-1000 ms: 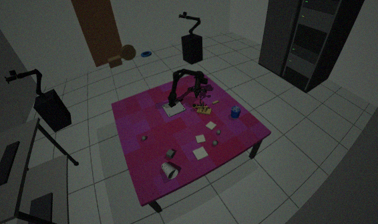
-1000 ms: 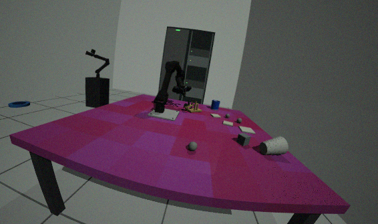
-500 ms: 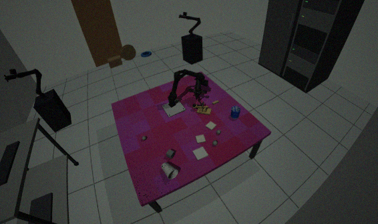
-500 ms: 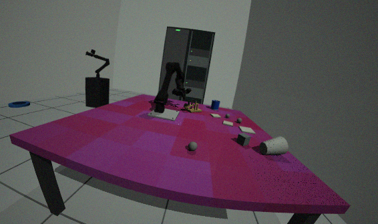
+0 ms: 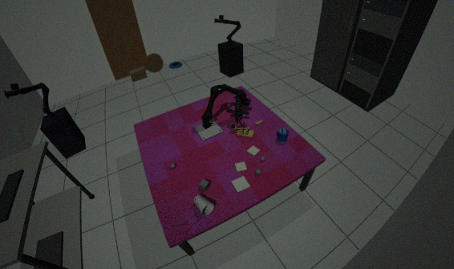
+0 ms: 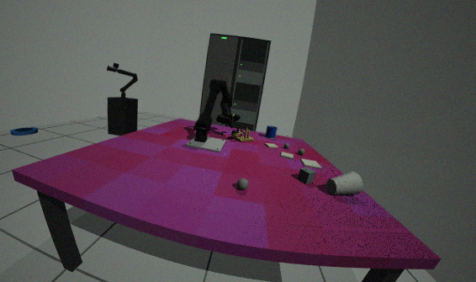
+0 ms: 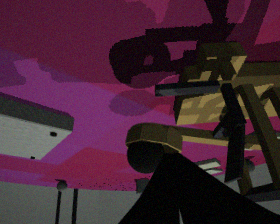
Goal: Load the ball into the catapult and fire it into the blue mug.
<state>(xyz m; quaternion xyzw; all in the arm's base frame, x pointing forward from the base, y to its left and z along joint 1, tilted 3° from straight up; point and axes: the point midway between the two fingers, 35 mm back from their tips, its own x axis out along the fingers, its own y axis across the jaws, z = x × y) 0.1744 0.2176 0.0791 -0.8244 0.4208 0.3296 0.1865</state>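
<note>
The dark ball is 20 mm ahead of my gripper tip, 50 mm to the right of it and 20 mm below it. From my gripper tip the other things lie so: catapult 60 mm ahead, 30 mm below; then tan block 80 mm ahead, 200 mm to the left, 70 mm below; then blue mug 360 mm ahead, 210 mm to the left, 50 mm below.
</note>
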